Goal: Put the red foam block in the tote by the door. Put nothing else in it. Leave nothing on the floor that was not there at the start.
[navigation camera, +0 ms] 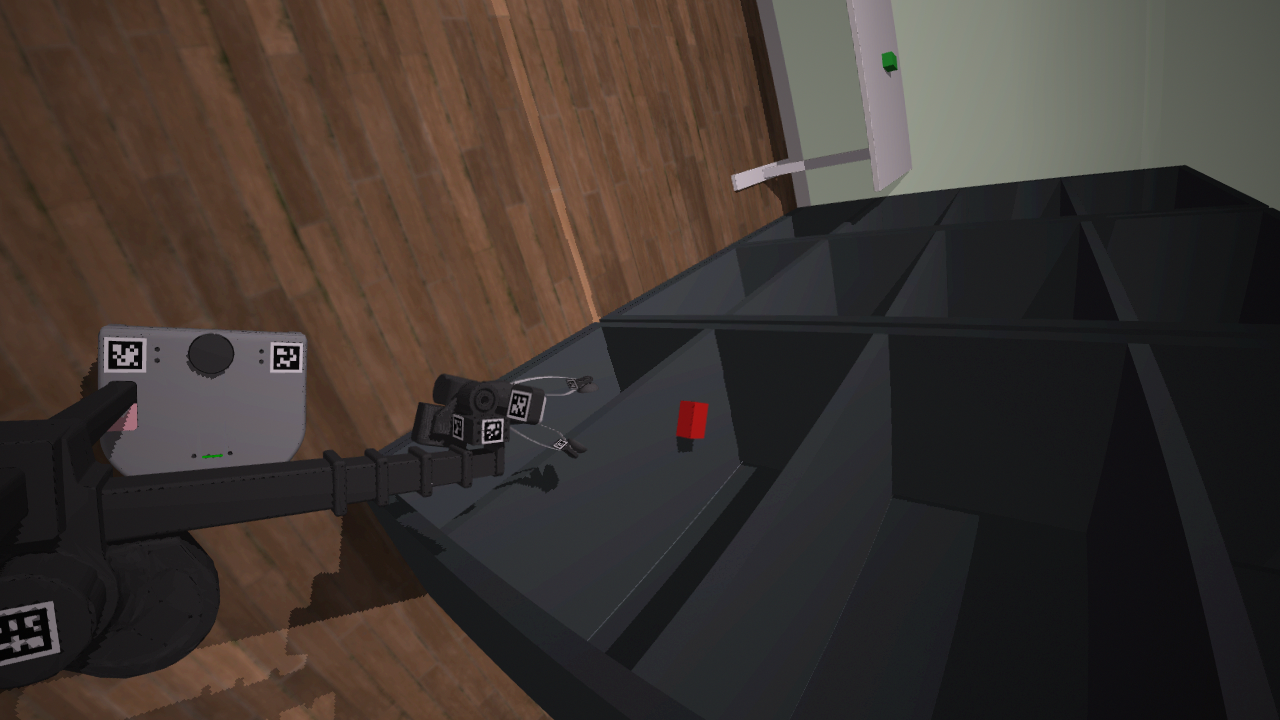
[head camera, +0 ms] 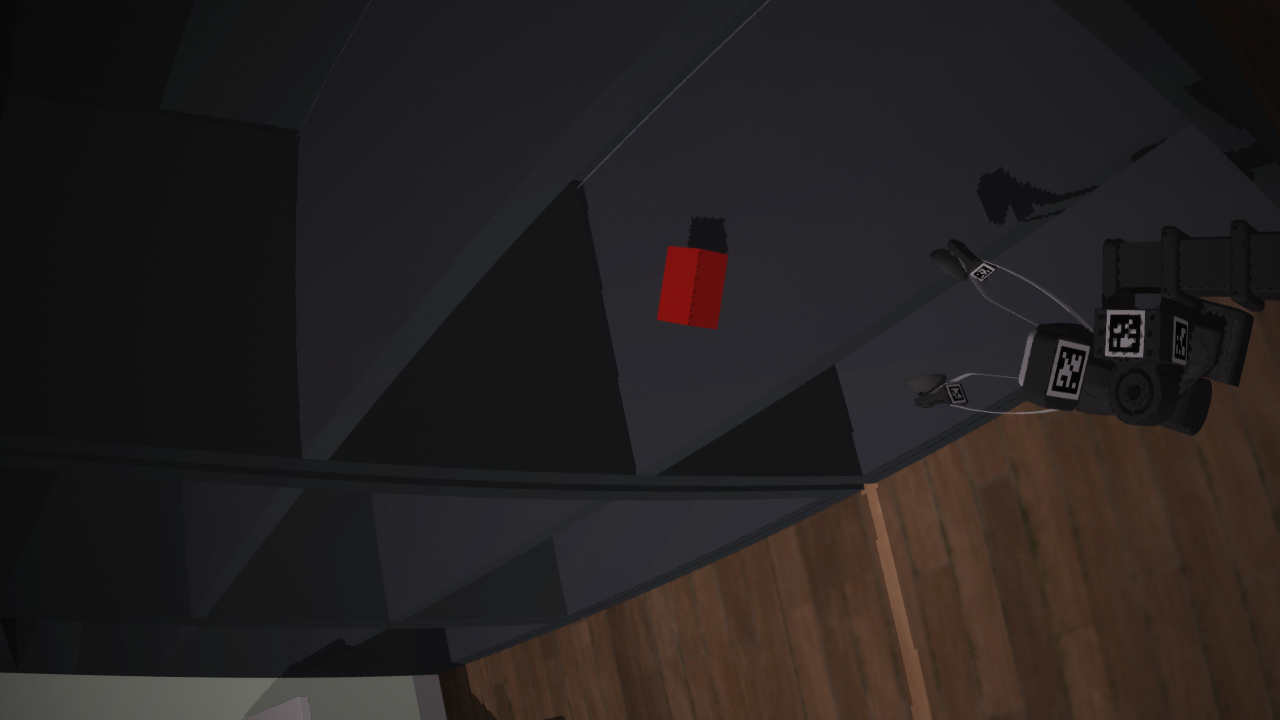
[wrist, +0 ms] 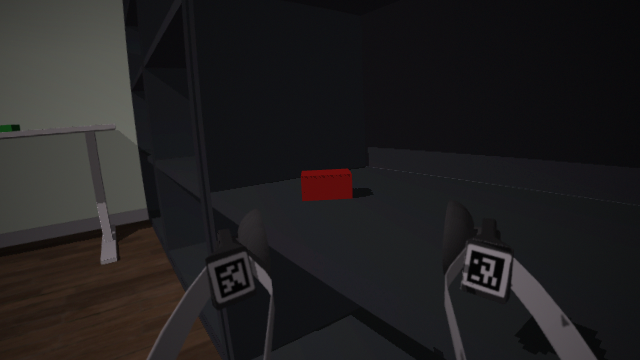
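Where they show: gripper, fingertip midpoint: (navigation camera: 589,418) (head camera: 922,318); robot's base, origin of the base link: (navigation camera: 211,351).
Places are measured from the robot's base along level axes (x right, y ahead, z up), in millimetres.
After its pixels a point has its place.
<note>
The red foam block (head camera: 691,288) {x 927, y -117, z 579 mm} (navigation camera: 691,420) {x 924, y -119, z 575 mm} (wrist: 327,186) lies on a board inside a compartment of the dark shelf unit (head camera: 572,488) {x 1119, y 142, z 593 mm} (navigation camera: 733,323) {x 1122, y 136, z 558 mm} (wrist: 198,125). My gripper (head camera: 939,323) {x 559, y -79, z 610 mm} (navigation camera: 580,417) {x 559, y -79, z 610 mm} (wrist: 353,230) {x 559, y -79, z 610 mm} is open, with its fingers wide apart and nothing between them. It is at the front part of the shelf unit, short of the block and apart from it. In the wrist view the block shows beyond the fingertips, a little left of the middle between them. The tote by the door does not show in these views.
A light table (navigation camera: 881,107) {x 2035, y 1165, z 720 mm} (wrist: 65,131) with a small green block (navigation camera: 888,61) {x 2074, y 1403, z 747 mm} (wrist: 9,128) on it stands by the wall past the shelf unit. Upright partitions and shelf boards border the red block's compartment. My base (navigation camera: 205,416) {x -10, y -114, z 159 mm} is on the wooden floor (head camera: 1074,582) {x 660, y 241, z 0 mm} (navigation camera: 358,179) {x 283, y 434, z 1 mm} (wrist: 65,290).
</note>
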